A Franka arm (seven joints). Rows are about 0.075 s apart.
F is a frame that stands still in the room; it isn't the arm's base.
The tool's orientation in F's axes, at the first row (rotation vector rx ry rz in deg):
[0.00, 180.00, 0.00]
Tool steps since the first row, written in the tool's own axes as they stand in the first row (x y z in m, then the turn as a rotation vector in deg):
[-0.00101, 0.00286, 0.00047, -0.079, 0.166, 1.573]
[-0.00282, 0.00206, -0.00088, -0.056, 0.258, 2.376]
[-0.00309, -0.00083, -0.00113, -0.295, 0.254, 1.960]
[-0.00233, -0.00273, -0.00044, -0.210, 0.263, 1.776]
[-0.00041, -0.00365, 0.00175, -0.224, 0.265, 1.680]
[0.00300, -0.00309, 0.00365, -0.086, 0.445, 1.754]
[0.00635, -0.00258, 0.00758, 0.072, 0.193, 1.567]
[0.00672, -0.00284, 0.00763, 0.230, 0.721, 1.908]
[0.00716, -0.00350, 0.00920, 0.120, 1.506, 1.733]
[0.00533, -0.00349, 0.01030, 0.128, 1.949, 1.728]
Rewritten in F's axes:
[0.00101, 0.00286, -0.00047, 0.079, 0.166, -1.573]
[0.00282, 0.00206, 0.00088, 0.056, 0.258, -2.376]
[0.00309, -0.00083, 0.00113, 0.295, 0.254, -1.960]
[0.00233, -0.00273, 0.00044, 0.210, 0.263, -1.776]
[0.00041, -0.00365, -0.00175, 0.224, 0.265, -1.680]
[-0.00300, -0.00309, -0.00365, 0.086, 0.445, -1.754]
[-0.00635, -0.00258, -0.00758, -0.072, 0.193, -1.567]
[-0.00672, -0.00284, -0.00763, -0.230, 0.721, -1.908]
[-0.00716, -0.00350, -0.00920, -0.120, 1.506, -1.733]
[-0.00533, -0.00349, -0.01030, -0.128, 1.949, -1.728]

